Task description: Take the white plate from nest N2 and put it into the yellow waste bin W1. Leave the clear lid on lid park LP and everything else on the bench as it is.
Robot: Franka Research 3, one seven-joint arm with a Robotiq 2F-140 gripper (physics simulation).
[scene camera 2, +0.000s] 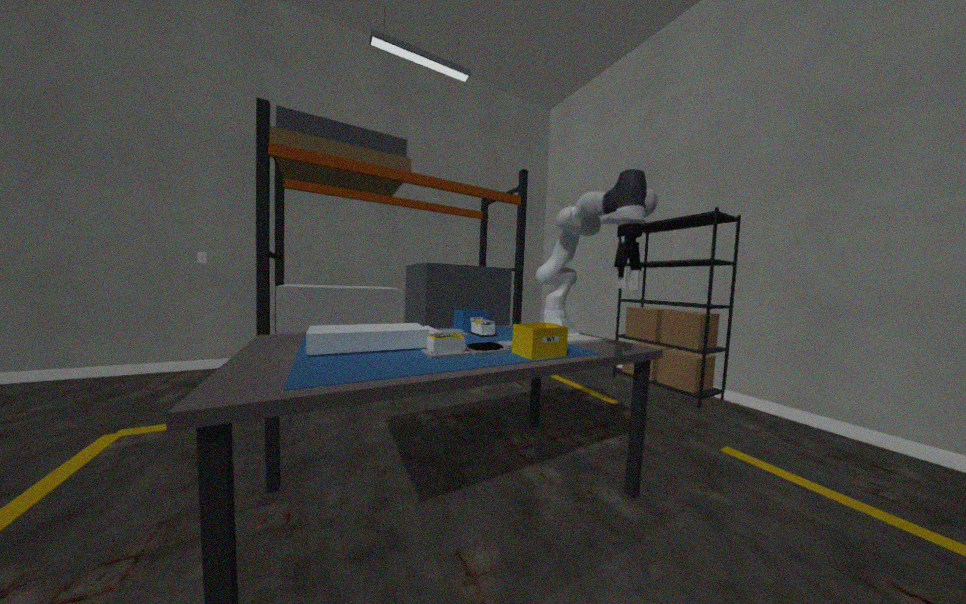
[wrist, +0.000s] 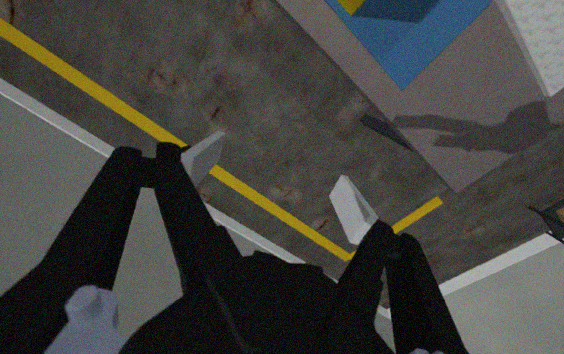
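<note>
The yellow waste bin W1 (scene camera 2: 539, 341) stands near the right front corner of the bench; a corner of the bin (wrist: 352, 4) shows at the top of the wrist view. A white block-like item with yellow on top (scene camera 2: 445, 344) stands left of the bin, and a similar smaller one (scene camera 2: 483, 328) stands farther back. I cannot tell which is the white plate or nest N2, nor make out the clear lid or lid park LP. My gripper (scene camera 2: 626, 282) (wrist: 281, 167) is open and empty, fingers pointing down, high and to the right of the bin, beyond the bench's right end.
A long white box (scene camera 2: 366, 338) lies on the blue mat (scene camera 2: 341, 371). A dark round item (scene camera 2: 485, 346) lies left of the bin. A blue container (scene camera 2: 466, 317) stands at the back. A black shelf unit (scene camera 2: 710, 306) stands behind the gripper. A white textured slab (wrist: 542, 40) shows at upper right.
</note>
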